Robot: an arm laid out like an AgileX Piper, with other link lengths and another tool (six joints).
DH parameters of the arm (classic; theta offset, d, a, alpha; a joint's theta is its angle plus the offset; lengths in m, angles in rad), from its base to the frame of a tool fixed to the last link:
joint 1: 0 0.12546 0 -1.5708
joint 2: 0.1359 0 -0.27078 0
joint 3: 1.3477 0 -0.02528 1.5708
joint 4: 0 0.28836 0 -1.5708
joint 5: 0 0 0 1.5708
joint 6: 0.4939 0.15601 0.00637 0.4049
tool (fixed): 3.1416 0.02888 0 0
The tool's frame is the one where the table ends.
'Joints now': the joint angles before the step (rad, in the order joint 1, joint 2, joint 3, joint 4, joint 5, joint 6). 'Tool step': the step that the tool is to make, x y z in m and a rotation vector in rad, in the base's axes. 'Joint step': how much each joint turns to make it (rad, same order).
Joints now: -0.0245 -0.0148 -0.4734 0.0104 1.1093 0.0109
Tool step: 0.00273 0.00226 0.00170 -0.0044 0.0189 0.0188
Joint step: 0.0000 0.0330 -0.0141 0.0152 0.0002 -0.0206
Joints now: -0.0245 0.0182 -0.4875 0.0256 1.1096 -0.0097
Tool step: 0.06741 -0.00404 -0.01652 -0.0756 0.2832 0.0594
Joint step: 0.0000 0.5027 -0.1052 -0.0068 -0.1141 -0.1000
